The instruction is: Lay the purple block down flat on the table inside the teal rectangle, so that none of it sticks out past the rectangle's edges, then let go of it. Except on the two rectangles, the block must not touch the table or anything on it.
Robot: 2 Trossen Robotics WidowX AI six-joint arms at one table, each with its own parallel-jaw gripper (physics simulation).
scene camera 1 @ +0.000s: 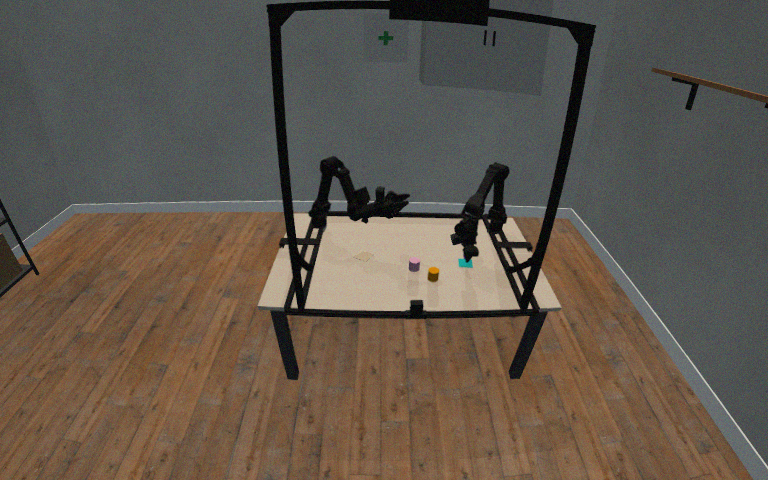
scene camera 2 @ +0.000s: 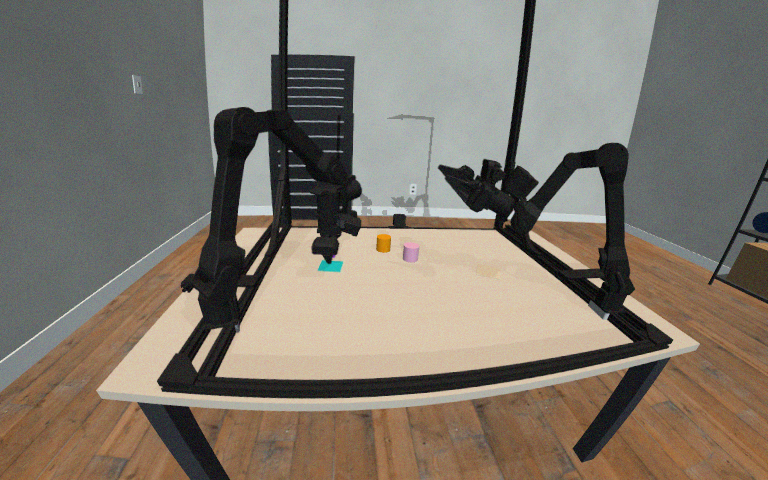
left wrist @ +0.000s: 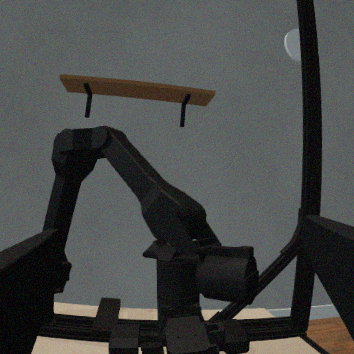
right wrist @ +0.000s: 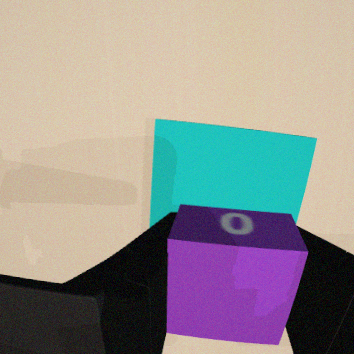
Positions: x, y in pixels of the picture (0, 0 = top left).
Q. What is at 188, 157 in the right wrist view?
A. A teal rectangle.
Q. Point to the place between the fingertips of my left gripper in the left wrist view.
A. At 183, 235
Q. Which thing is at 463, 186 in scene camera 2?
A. My left gripper.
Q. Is my left gripper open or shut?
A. Open.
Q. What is my right gripper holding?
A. A purple block.
